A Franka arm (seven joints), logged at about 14 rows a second.
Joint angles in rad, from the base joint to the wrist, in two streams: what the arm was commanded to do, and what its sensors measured. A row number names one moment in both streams.
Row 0, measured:
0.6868, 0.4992, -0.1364, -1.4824, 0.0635, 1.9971, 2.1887
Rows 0 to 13, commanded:
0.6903, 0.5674, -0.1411, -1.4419, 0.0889, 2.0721, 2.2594
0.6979, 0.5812, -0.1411, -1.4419, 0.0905, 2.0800, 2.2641
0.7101, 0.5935, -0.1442, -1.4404, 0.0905, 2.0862, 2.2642
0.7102, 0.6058, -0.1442, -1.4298, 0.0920, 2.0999, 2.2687
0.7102, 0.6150, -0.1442, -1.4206, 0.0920, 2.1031, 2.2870
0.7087, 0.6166, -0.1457, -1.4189, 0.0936, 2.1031, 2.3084
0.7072, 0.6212, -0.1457, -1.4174, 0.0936, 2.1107, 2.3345
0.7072, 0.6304, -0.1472, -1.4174, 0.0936, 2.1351, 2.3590
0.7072, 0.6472, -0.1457, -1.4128, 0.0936, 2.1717, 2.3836
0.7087, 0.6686, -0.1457, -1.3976, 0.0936, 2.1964, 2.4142
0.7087, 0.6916, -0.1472, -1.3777, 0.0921, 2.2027, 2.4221
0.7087, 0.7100, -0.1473, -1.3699, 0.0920, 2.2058, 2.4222
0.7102, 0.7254, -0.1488, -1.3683, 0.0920, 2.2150, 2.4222
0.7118, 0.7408, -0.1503, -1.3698, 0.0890, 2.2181, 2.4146
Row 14, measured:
0.7041, 0.6688, -0.1388, -1.4297, 0.0764, 2.2047, 2.4030
